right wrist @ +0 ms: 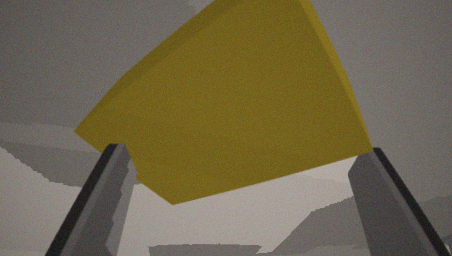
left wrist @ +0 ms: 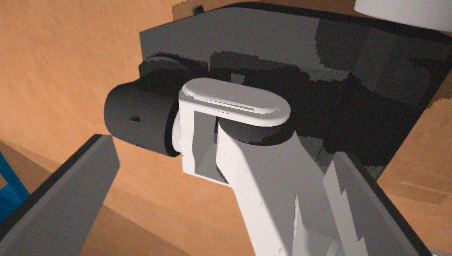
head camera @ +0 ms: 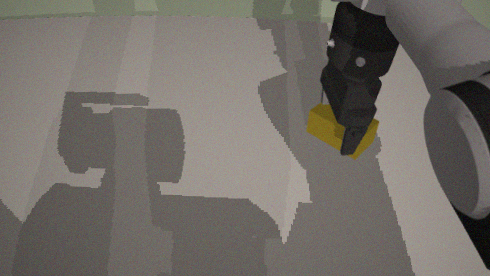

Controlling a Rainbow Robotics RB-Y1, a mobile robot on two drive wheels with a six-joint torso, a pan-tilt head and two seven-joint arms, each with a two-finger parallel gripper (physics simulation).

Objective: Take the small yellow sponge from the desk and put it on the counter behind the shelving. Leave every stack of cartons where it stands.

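Frame: origin at the robot's base, x ahead, y left, z up, level; metres.
Seen in the pictures: left gripper, fingertip midpoint: (left wrist: 223,158); right gripper, fingertip midpoint: (right wrist: 244,160) (head camera: 336,126).
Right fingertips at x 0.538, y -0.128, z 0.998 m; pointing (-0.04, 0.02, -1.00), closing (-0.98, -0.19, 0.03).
A point is followed by its place in that frame.
The small yellow sponge (head camera: 320,122) {x 0.550, y -0.104, z 0.993 m} (right wrist: 235,100) {x 0.551, y -0.165, z 1.006 m} is on the pale grey desk (head camera: 215,150) {x 0.512, y 0.066, z 0.951 m} (right wrist: 225,225) {x 0.510, y 0.055, z 0.950 m}, right of centre in the head view. My right gripper (head camera: 336,129) {x 0.538, y -0.128, z 0.999 m} (right wrist: 244,160) {x 0.538, y -0.128, z 0.999 m} is open at the sponge. In the head view one finger stands in front of the sponge and hides part of it. In the right wrist view the sponge spans most of the gap, with its corners near both fingertips; whether they touch cannot be told. My left gripper (left wrist: 223,158) {x -0.207, y 0.215, z 0.566 m} is open, with no sponge between its fingers. The counter, the shelving and the cartons cannot be made out.
A green strip (head camera: 45,7) {x 0.944, y 0.590, z 0.963 m} runs beyond the desk's far edge. The left wrist view shows the robot's dark base (left wrist: 250,35) {x -0.284, y 0.177, z 0.169 m} and white body link (left wrist: 235,97) {x -0.269, y 0.101, z 0.299 m} over an orange-brown floor (left wrist: 75,45) {x -0.992, y 0.009, z 0.000 m}, and a blue frame piece (left wrist: 10,200) {x -2.416, y -1.630, z 0.077 m} at the left edge. Shadows cross the desk.
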